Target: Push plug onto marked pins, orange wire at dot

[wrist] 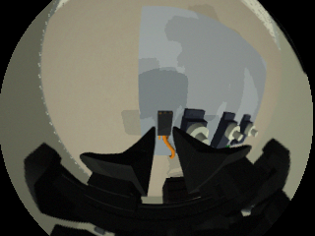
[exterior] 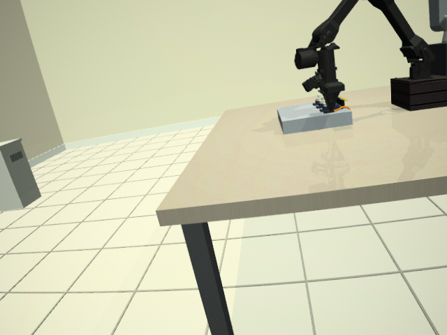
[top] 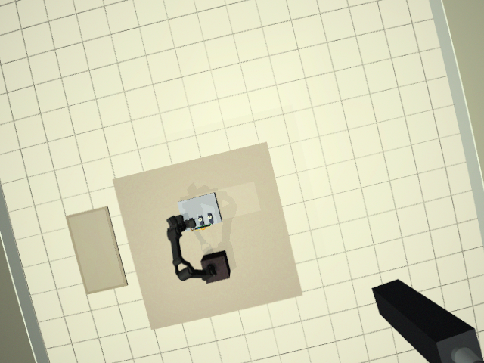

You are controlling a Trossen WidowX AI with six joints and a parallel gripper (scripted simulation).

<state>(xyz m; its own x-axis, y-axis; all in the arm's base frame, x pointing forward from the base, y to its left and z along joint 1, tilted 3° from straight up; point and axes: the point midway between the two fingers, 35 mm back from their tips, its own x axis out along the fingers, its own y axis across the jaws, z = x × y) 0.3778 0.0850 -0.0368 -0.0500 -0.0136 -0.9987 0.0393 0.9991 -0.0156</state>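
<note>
Right now the blue band is 90 mm to the right of my gripper tip, 70 mm behind it and 20 mm above it. Also, from my gripper tip: grey printed holder 120 mm to the right, 90 mm ahead, 30 mm below.
</note>
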